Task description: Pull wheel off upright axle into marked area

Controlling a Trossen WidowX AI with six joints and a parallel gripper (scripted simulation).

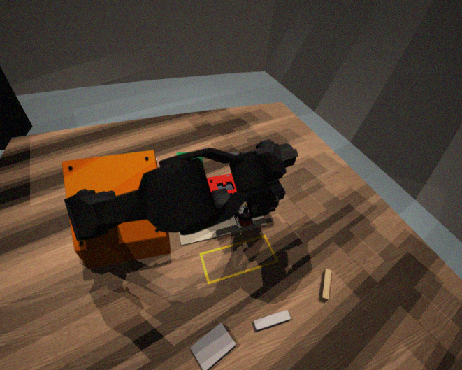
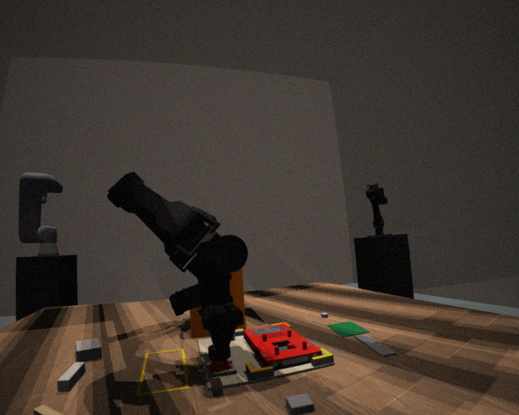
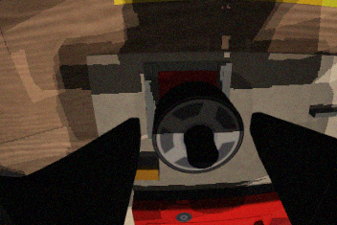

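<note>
The wheel is right at my gripper tip. Round my gripper tip: wooden stick (230 mm to the right, 140 mm ahead, 20 mm below); upright axle (right at my gripper tip); green tile (320 mm to the left, 120 mm behind, 40 mm below).
</note>
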